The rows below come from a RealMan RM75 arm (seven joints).
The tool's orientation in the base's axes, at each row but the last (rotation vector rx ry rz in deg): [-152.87, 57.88, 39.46]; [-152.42, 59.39, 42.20]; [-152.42, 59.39, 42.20]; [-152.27, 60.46, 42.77]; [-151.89, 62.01, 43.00]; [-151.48, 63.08, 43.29]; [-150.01, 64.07, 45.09]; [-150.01, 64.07, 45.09]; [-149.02, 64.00, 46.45]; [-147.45, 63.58, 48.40]
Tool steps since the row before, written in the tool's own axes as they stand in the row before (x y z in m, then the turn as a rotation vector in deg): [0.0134, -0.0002, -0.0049, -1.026, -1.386, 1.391]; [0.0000, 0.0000, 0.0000, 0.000, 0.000, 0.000]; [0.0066, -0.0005, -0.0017, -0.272, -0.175, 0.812]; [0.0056, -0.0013, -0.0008, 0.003, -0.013, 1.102]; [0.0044, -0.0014, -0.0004, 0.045, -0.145, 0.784]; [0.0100, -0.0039, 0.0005, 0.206, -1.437, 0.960]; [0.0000, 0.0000, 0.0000, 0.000, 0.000, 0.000]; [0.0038, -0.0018, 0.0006, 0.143, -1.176, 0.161]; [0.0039, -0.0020, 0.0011, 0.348, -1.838, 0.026]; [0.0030, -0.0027, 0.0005, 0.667, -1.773, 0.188]
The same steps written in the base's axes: [0.0107, -0.0092, -0.0023, -0.238, 2.099, -0.667]; [0.0000, 0.0000, 0.0000, 0.000, 0.000, 0.000]; [0.0052, -0.0041, -0.0019, -0.361, 0.569, -0.557]; [0.0047, -0.0026, -0.0022, -0.413, 0.388, -0.945]; [0.0038, -0.0018, -0.0020, -0.173, 0.348, -0.698]; [0.0085, -0.0032, -0.0057, 0.764, 1.228, -0.968]; [0.0000, 0.0000, 0.0000, 0.000, 0.000, 0.000]; [0.0032, -0.0009, -0.0026, 0.859, 0.792, -0.253]; [0.0032, -0.0006, -0.0031, 1.505, 1.076, -0.277]; [0.0034, 0.0003, -0.0022, 1.566, 0.906, -0.593]
